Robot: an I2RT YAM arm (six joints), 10 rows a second.
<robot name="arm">
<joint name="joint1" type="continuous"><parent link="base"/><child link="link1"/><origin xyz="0.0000 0.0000 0.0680" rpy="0.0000 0.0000 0.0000"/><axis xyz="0 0 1"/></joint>
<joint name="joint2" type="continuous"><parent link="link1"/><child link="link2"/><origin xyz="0.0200 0.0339 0.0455" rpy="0.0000 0.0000 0.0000"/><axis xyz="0 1 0"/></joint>
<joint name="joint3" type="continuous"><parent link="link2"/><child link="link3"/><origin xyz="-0.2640 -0.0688 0.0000" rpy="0.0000 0.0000 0.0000"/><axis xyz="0 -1 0"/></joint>
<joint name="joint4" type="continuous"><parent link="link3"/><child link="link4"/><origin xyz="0.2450 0.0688 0.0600" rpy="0.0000 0.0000 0.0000"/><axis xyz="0 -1 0"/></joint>
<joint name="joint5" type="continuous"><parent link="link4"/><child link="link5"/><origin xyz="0.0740 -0.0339 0.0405" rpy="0.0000 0.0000 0.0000"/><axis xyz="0 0 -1"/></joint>
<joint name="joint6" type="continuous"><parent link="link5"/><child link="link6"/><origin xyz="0.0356 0.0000 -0.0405" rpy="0.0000 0.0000 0.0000"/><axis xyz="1 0 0"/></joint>
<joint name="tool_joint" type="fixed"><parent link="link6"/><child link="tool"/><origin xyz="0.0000 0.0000 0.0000" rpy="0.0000 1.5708 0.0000"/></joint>
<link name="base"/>
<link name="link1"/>
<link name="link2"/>
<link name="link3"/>
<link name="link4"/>
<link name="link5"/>
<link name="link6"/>
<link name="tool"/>
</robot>
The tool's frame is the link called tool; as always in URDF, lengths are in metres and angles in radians. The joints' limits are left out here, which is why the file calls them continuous.
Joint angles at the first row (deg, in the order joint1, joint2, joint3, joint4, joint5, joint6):
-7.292, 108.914, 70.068, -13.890, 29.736, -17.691
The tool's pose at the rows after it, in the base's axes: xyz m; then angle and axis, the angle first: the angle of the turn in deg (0 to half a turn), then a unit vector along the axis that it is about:
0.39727 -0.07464 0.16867 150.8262 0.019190 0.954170 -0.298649
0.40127 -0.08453 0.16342 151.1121 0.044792 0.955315 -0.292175
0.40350 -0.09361 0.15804 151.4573 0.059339 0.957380 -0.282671
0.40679 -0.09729 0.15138 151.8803 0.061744 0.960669 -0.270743
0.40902 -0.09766 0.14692 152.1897 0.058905 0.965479 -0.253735
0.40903 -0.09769 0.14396 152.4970 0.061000 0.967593 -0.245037
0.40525 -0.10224 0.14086 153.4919 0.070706 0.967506 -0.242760
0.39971 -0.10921 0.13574 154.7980 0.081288 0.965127 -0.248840
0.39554 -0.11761 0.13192 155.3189 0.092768 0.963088 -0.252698
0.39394 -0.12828 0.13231 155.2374 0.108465 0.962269 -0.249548
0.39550 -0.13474 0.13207 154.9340 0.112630 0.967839 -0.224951
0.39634 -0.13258 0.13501 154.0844 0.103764 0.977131 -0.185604
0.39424 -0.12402 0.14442 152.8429 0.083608 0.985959 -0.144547
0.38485 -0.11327 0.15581 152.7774 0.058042 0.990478 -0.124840
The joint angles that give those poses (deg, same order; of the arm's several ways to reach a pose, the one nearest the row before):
-8.257, 110.547, 71.530, -14.210, 28.180, -15.491
-9.583, 112.292, 72.908, -14.520, 27.697, -13.399
-10.860, 113.669, 73.782, -14.618, 26.541, -12.400
-11.376, 115.186, 74.632, -14.738, 25.169, -12.003
-11.512, 116.148, 75.284, -15.310, 23.267, -11.694
-11.580, 116.542, 75.344, -15.639, 22.448, -11.129
-12.302, 116.563, 74.855, -16.171, 22.370, -10.458
-13.348, 116.632, 73.836, -16.035, 23.129, -10.252
-14.597, 116.763, 73.070, -15.309, 23.386, -10.163
-16.136, 116.967, 73.480, -15.336, 22.713, -9.688
-17.177, 117.615, 74.677, -16.274, 19.583, -9.342
-17.243, 117.269, 75.203, -17.576, 14.866, -9.174
-16.611, 115.330, 74.814, -19.164, 9.935, -9.615
-15.733, 111.949, 72.897, -21.093, 7.543, -11.039

